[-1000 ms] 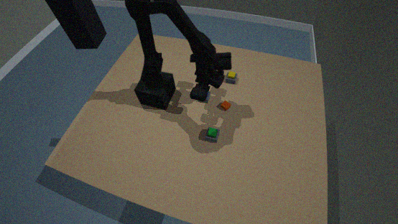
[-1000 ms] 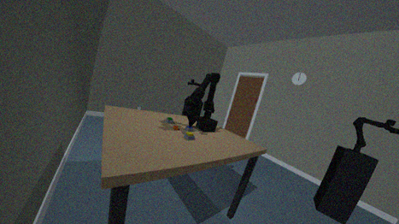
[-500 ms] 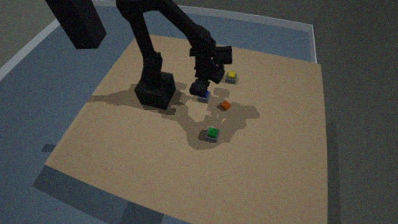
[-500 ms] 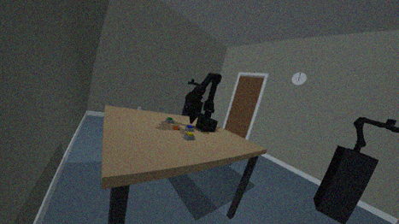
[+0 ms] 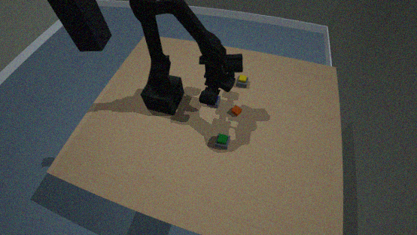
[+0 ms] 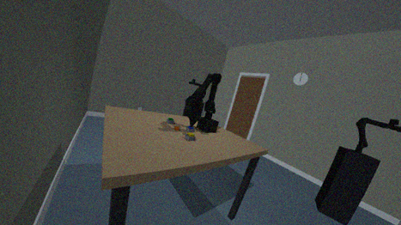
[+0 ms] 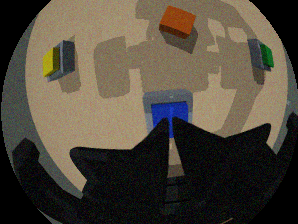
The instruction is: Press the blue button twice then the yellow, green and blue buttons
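Right now my gripper tip is 10 mm above the blue button. The rest, counted from my gripper tip: small orange block: 100 mm ahead, 40 mm to the right, 30 mm below; then green button: 190 mm to the right, 50 mm ahead; then yellow button: 120 mm to the left, 120 mm ahead.
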